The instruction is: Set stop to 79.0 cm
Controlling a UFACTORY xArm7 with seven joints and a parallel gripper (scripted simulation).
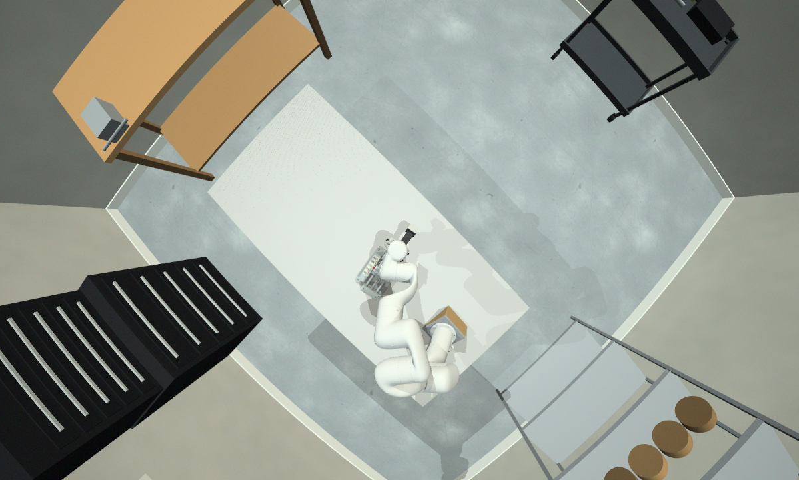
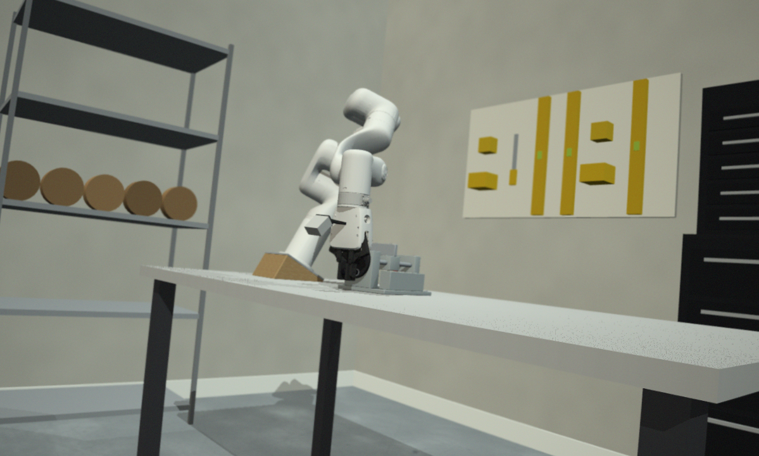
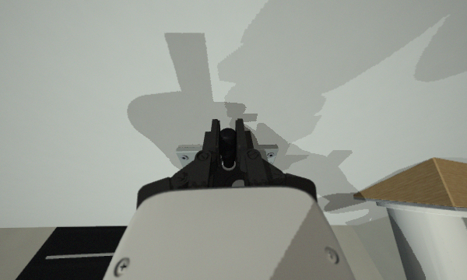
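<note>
The black handwheel is 2 cm to the left of my hand, 1 cm behind it and 1 cm above it.
</note>
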